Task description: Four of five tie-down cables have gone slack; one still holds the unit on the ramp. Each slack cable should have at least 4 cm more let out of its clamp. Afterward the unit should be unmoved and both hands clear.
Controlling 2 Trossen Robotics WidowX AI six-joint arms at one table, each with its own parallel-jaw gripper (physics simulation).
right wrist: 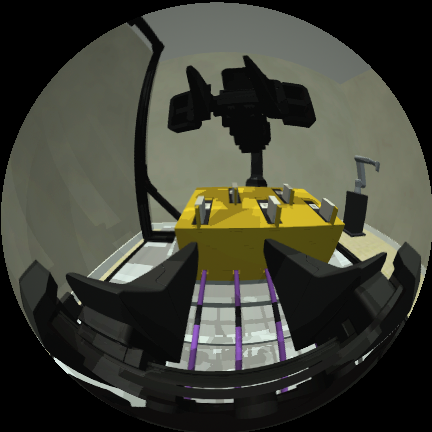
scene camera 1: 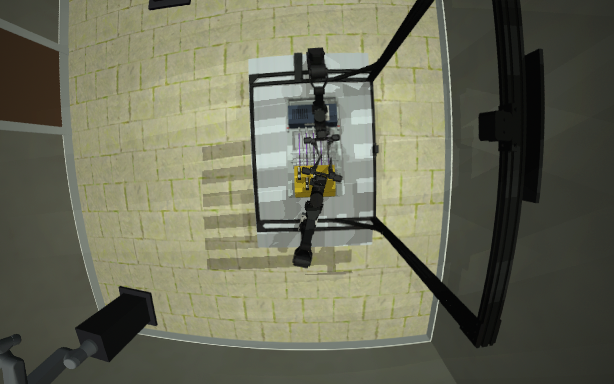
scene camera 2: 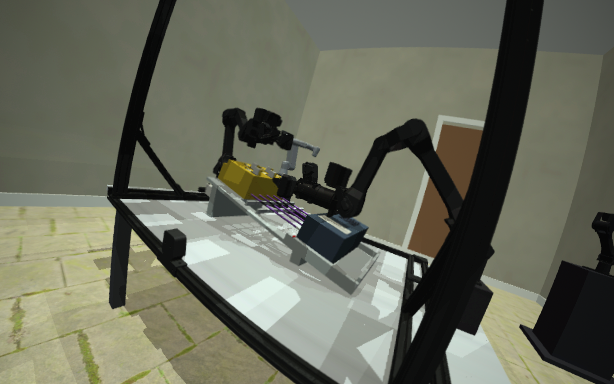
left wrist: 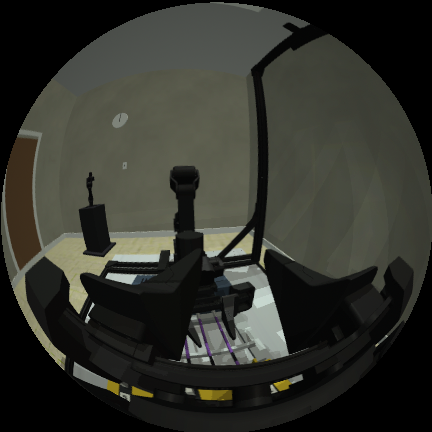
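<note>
The dark blue unit [scene camera 1: 299,118] [scene camera 2: 325,239] sits on the lower part of the grey ramp [scene camera 2: 322,270]. The yellow clamp block [scene camera 1: 301,191] [scene camera 2: 239,178] [right wrist: 240,250] is at the ramp's upper end, with several grey levers [right wrist: 273,209] standing up from its top. Purple cables [scene camera 2: 279,210] [left wrist: 205,340] [right wrist: 237,342] run from the block toward the unit; black bands show on some. Which are slack I cannot tell. My left gripper [left wrist: 233,254] [right wrist: 214,60] is partly open, empty, above the block. My right gripper [left wrist: 217,342] [right wrist: 231,246] is partly open, empty, above the cables, facing the block.
Black frame rails [scene camera 1: 254,150] [scene camera 2: 225,305] edge the table, and tall posts [scene camera 2: 131,135] [left wrist: 262,150] rise from it. In scene camera 1 the two grippers face each other closely. A black pedestal [scene camera 2: 570,310] [left wrist: 95,227] stands beyond the table.
</note>
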